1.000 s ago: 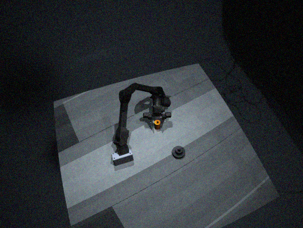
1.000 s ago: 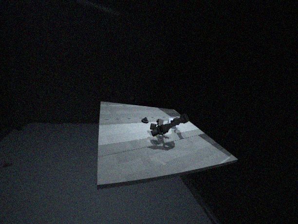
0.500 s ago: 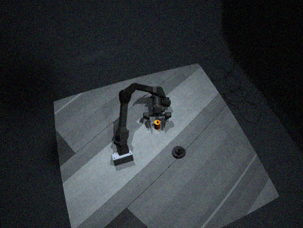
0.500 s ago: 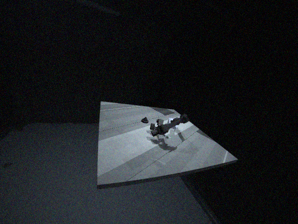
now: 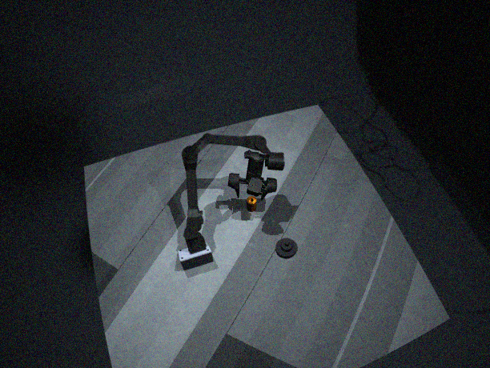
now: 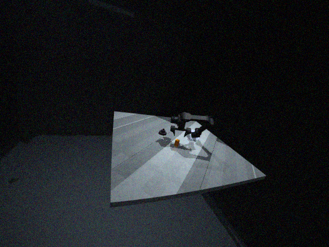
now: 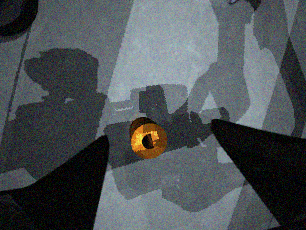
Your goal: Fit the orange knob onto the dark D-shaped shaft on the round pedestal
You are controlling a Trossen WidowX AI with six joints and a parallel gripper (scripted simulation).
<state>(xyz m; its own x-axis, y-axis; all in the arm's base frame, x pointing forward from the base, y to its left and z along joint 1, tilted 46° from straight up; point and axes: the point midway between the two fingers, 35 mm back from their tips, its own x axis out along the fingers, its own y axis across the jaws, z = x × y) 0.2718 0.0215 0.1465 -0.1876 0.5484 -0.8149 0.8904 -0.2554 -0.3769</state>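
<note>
Right now my gripper tip is 10 mm short of the orange knob, 10 mm to the right of it and 60 mm above it. The rest, counted from my gripper tip: dark round pedestal: 60 mm ahead, 220 mm to the right, 60 mm below.
</note>
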